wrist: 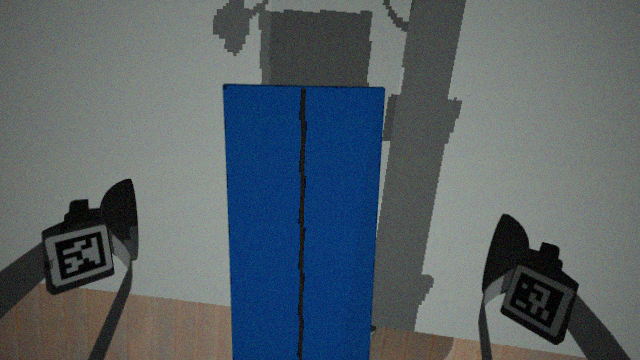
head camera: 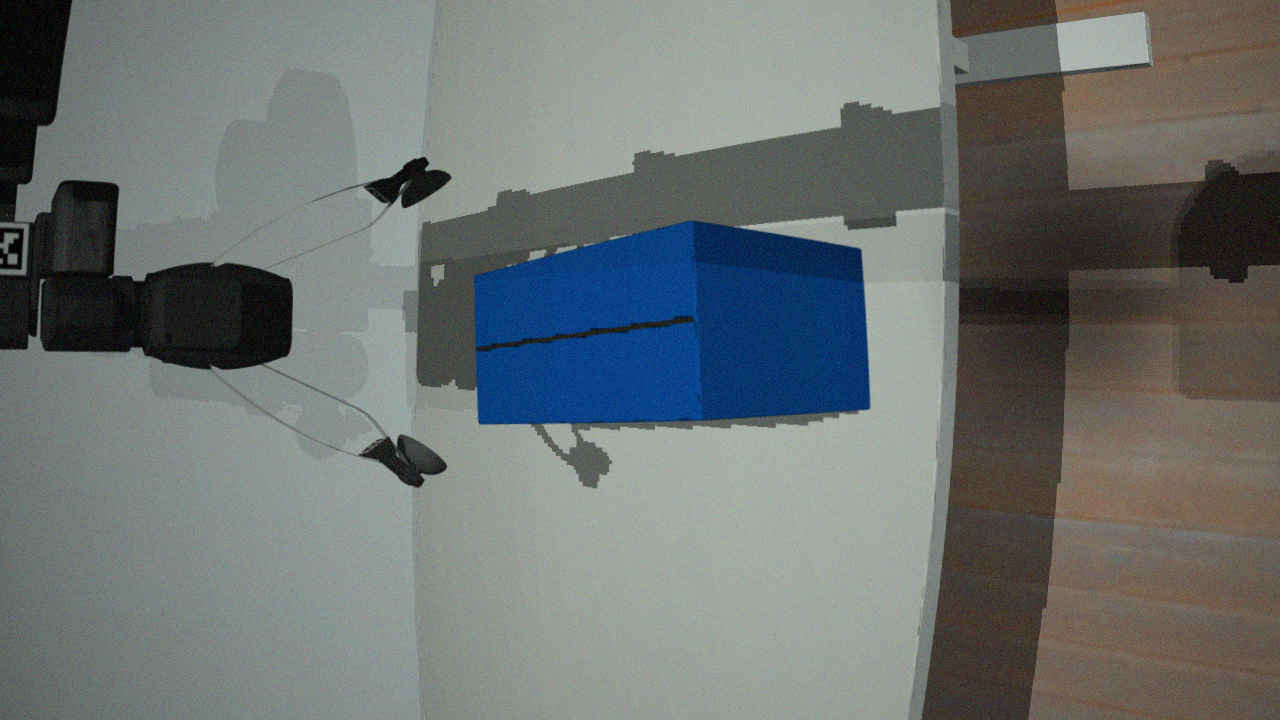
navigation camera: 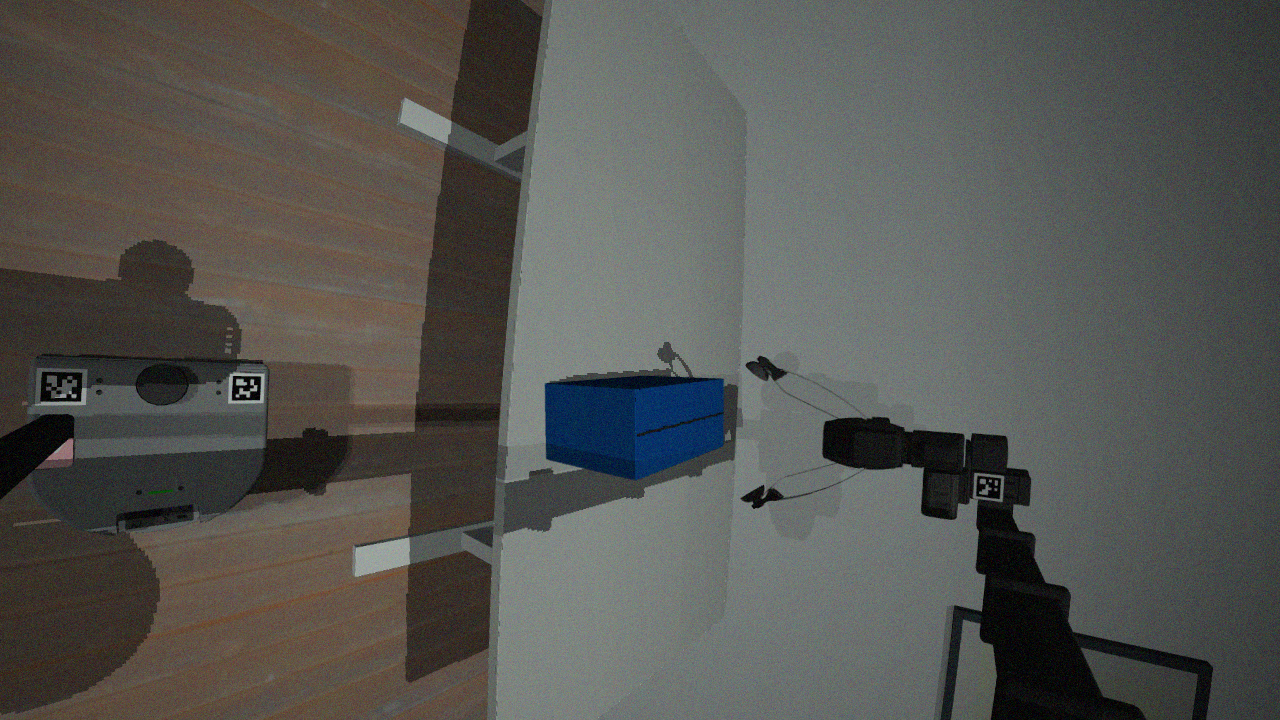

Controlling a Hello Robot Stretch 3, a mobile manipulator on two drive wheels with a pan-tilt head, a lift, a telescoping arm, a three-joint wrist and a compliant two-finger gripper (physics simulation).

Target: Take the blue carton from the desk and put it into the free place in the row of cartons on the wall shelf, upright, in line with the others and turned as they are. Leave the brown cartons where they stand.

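Pixels of known places: gripper, between the fingertips: (wrist: 314, 225) (head camera: 442, 321) (navigation camera: 744, 431); robot's base, origin of its link: (navigation camera: 163, 382).
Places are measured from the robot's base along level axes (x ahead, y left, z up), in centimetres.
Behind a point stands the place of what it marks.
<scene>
The blue carton (head camera: 586, 376) {y -54.5, x 1.3, z 90.0 cm} (navigation camera: 590, 425) {y -44.1, x -1.8, z 81.9 cm} (wrist: 265, 200) {y -60.1, x 1.7, z 90.0 cm} rests on the pale desk (head camera: 716, 582) {y -59.3, x 19.4, z 72.0 cm} (navigation camera: 626, 223) {y -61.9, x 34.4, z 72.0 cm} (wrist: 175, 150) {y -60.7, x 17.6, z 72.0 cm}. A dark line runs lengthwise along its top face. My gripper (head camera: 422, 320) {y -61.1, x -2.4, z 97.5 cm} (navigation camera: 760, 431) {y -61.1, x -2.4, z 97.5 cm} (wrist: 314, 225) {y -61.1, x -2.4, z 97.5 cm} is open wide and empty. In the wrist view its fingertips stand to the left and right of the carton, with a gap on each side, and the carton's near end runs out of the bottom of the picture. In the head view the fingertips appear beyond the carton's wall-side end. The brown cartons and the wall shelf do not show.
A grey wall (head camera: 223, 582) {y -120.1, x 29.3, z 99.0 cm} (navigation camera: 984, 223) {y -120.3, x 43.5, z 132.0 cm} stands behind the desk. White desk feet (head camera: 1100, 42) (navigation camera: 384, 557) stick out over the wooden floor (head camera: 1163, 537) {y -38.8, x 24.9, z 0.0 cm} (navigation camera: 313, 179) {y -24.9, x 51.0, z 0.0 cm}. My base (navigation camera: 161, 479) {y -0.2, x -16.8, z 15.9 cm} stands in front. A dark-edged frame (navigation camera: 1145, 653) {y -117.0, x -46.4, z 162.3 cm} shows behind my arm (navigation camera: 1029, 617) {y -34.3, x -8.9, z 129.4 cm}.
</scene>
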